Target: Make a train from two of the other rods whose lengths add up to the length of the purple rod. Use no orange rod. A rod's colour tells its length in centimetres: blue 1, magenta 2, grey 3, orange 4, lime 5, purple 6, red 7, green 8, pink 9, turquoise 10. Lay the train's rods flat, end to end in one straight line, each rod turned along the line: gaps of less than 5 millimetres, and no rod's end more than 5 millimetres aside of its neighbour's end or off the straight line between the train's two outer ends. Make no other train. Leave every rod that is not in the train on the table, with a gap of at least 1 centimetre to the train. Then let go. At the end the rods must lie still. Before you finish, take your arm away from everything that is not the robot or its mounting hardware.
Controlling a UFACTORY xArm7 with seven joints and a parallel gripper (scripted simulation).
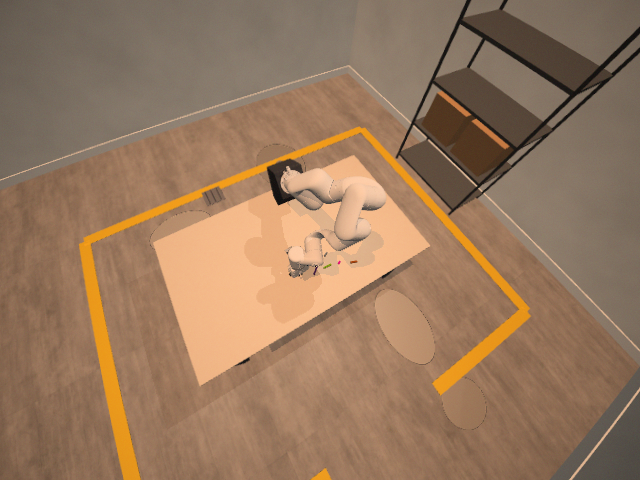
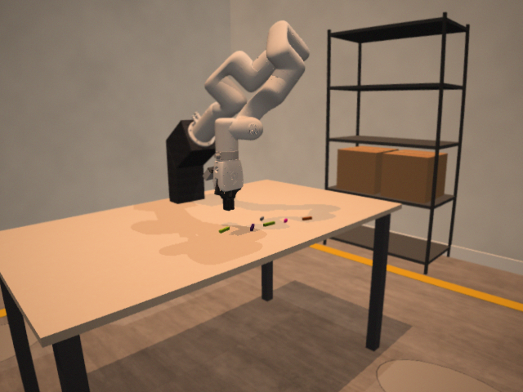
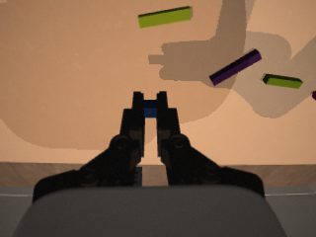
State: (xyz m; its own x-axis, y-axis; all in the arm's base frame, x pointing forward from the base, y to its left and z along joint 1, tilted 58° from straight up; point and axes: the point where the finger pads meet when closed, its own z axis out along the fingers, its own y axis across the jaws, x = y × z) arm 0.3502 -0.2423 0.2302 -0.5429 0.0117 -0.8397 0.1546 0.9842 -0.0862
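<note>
Now: the purple rod 100 mm below my hand, 90 mm to the left of it and 40 mm ahead of it. Round my hand: small blue rod (20 mm below); then grey rod (210 mm to the left, 100 mm below, 20 mm ahead); then magenta rod (220 mm to the left, 120 mm ahead, 100 mm below).
</note>
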